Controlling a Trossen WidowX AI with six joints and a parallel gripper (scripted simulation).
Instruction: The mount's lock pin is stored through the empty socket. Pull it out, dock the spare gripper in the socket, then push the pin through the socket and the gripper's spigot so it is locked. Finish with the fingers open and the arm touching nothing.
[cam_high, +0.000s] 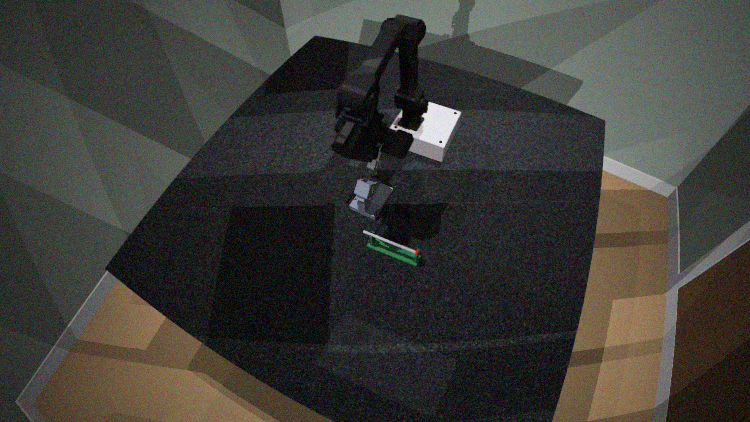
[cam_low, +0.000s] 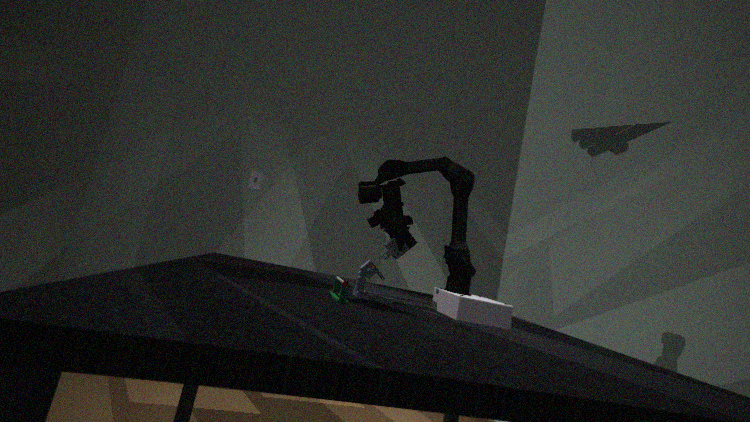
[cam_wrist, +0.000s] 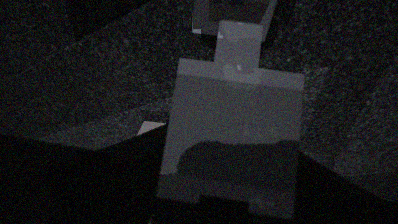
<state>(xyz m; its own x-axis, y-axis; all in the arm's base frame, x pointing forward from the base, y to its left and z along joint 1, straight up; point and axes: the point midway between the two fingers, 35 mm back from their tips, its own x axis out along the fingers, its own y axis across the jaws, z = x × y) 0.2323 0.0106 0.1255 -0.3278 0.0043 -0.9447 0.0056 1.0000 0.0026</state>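
The green pad is 17 cm ahead of my gripper tip, 13 cm to the left of it and 14 cm below it. Also, from my gripper tip: socket: 7 cm ahead, 11 cm below; then spare gripper: 1 cm ahead, 1 cm above.
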